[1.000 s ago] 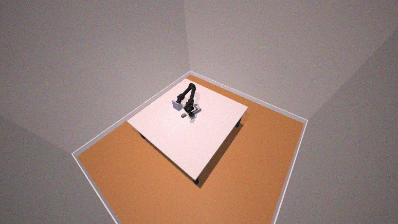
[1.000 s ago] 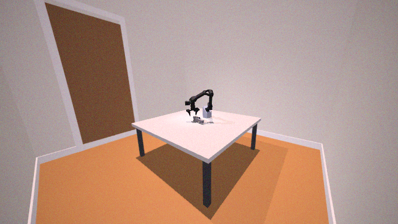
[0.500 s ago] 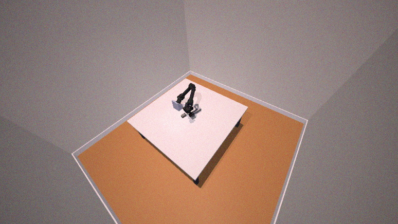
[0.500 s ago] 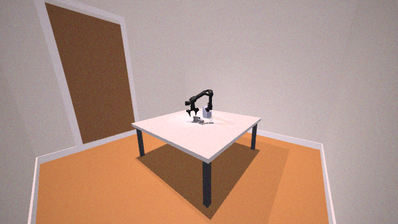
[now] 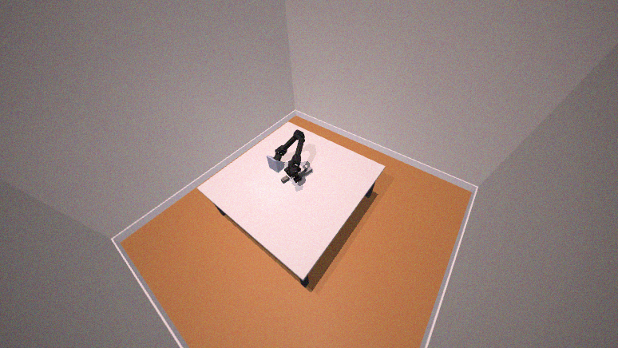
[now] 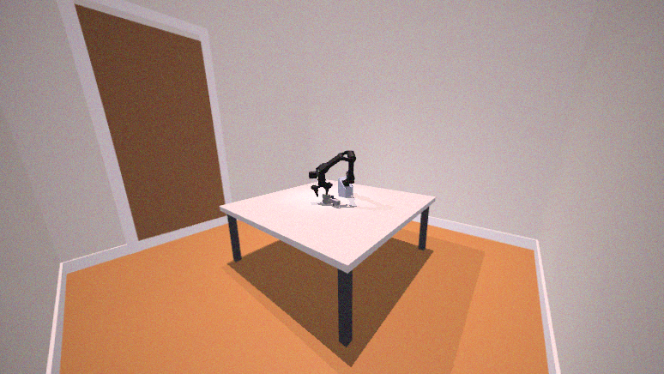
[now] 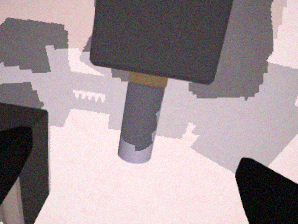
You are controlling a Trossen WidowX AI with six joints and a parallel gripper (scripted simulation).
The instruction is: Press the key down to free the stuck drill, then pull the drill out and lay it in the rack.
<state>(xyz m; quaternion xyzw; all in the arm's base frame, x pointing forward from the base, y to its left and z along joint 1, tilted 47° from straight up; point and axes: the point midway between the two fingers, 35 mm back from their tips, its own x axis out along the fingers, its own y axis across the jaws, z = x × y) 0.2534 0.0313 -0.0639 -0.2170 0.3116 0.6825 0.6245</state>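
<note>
Right now my gripper tip is 60 mm to the right of the drill. Round my gripper tip: key: 10 mm ahead, 150 mm to the left; dark box: 80 mm behind, 40 mm to the right, 30 mm below.
</note>
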